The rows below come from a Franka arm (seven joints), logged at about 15 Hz.
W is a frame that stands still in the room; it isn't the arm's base.
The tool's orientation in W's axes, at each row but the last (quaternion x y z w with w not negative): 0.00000, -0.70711, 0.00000, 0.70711; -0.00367, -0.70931, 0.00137, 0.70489; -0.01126, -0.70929, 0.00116, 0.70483; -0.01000, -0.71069, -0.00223, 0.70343; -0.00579, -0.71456, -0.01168, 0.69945; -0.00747, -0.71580, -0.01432, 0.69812
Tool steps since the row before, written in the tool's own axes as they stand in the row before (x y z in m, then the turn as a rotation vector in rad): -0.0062, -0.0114, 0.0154, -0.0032, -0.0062, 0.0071; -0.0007, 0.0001, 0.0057, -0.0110, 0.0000, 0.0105; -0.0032, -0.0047, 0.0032, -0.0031, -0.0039, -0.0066; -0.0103, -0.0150, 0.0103, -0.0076, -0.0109, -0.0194; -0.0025, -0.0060, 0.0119, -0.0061, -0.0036, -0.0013; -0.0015, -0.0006, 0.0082, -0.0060, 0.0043, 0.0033
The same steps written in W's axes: -0.0154, -0.0114, -0.0062, -0.0071, -0.0062, -0.0032; -0.0057, 0.0001, -0.0007, -0.0104, 0.0000, -0.0111; -0.0032, -0.0047, -0.0031, 0.0066, -0.0040, -0.0030; -0.0105, -0.0149, -0.0102, 0.0193, -0.0113, -0.0073; -0.0120, -0.0057, -0.0028, 0.0013, -0.0036, -0.0061; -0.0082, -0.0003, -0.0017, -0.0030, 0.0045, -0.0060
